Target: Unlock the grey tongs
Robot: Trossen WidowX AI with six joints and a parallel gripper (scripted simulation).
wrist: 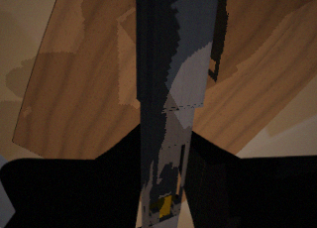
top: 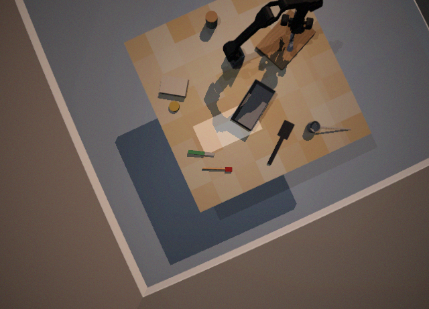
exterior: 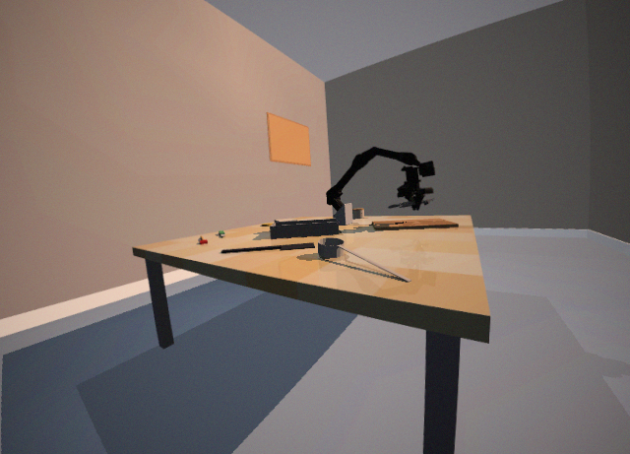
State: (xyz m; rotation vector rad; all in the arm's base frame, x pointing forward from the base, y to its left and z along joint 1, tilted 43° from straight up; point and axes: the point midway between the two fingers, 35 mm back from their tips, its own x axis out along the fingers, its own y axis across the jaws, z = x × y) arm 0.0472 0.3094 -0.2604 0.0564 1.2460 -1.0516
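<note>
Right now the yellow slider is 40 mm above my gripper tip, 20 mm to the left of it and 20 mm behind it. Also, from my gripper tip: roasting tin (470 mm to the right, 290 mm ahead, 50 mm below); then wooden board (70 mm below, 30 mm to the right, 10 mm ahead); then black spatula (590 mm ahead, 420 mm to the right, 70 mm below).
</note>
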